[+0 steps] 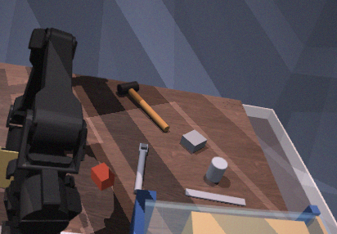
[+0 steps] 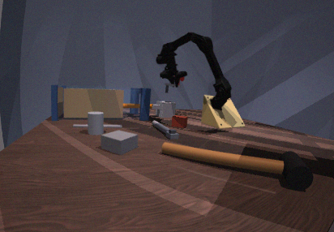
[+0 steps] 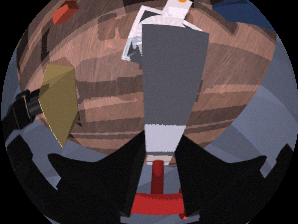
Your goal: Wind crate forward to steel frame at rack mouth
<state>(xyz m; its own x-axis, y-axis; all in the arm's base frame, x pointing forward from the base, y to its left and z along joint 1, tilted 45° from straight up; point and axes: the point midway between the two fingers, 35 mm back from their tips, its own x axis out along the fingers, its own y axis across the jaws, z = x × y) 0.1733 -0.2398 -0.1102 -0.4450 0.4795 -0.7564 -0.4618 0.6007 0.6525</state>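
Now: gripper tip 5 cm below the red grip, 3 cm past it and 1 cm to the left of it. Also, from my gripper tip: flat grey bar (44 cm ahead, 34 cm to the left, 18 cm below); then grey winch (15 cm below, 5 cm ahead, 2 cm to the left); then winch handle (2 cm above, 1 cm ahead).
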